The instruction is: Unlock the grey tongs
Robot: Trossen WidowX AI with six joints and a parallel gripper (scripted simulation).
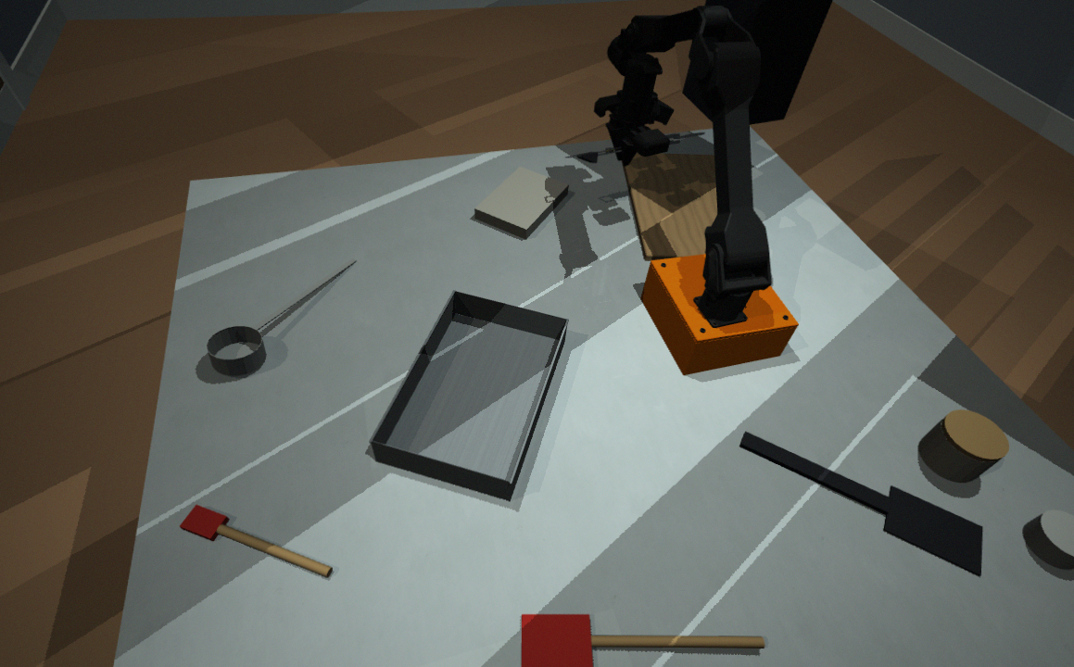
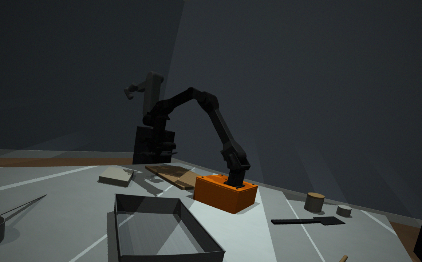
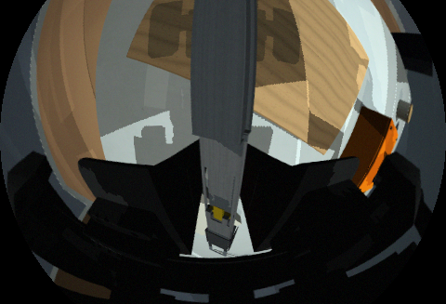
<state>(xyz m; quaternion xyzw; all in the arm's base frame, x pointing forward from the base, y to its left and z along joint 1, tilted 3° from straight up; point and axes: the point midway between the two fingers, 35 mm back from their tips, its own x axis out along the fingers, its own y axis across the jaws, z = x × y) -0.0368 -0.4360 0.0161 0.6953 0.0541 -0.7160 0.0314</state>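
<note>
My gripper tip is 130 mm past the wooden board, 80 mm to the right of it and 70 mm above it. The rest, counted from my gripper tip: beige block: 210 mm ahead, 70 mm below, 20 mm to the right; black spatula: 760 mm to the left, 80 mm below, 40 mm behind; dark roasting tin: 430 mm ahead, 420 mm to the left, 50 mm below.
</note>
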